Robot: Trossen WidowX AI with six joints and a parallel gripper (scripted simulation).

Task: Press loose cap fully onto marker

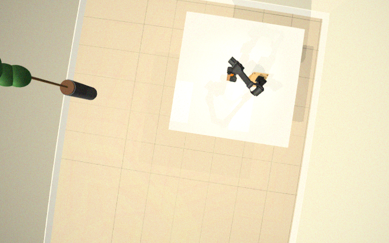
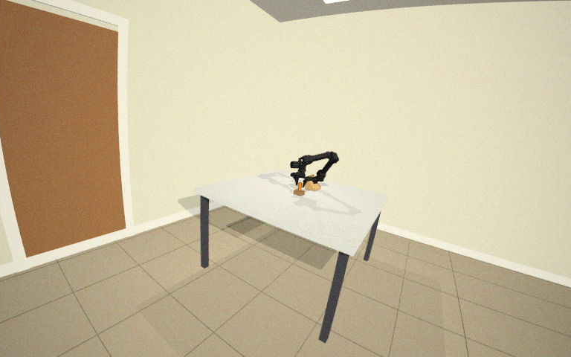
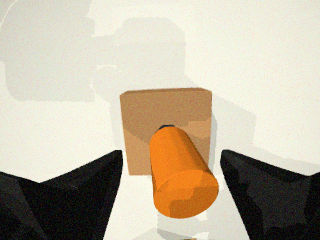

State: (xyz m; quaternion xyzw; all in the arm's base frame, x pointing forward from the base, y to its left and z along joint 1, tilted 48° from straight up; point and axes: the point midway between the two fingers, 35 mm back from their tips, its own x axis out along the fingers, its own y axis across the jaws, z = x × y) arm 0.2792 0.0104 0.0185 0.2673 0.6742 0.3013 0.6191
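The orange marker cap is 1 cm above my gripper tip. From my gripper tip the other things lie so: brown holder block 5 cm below.
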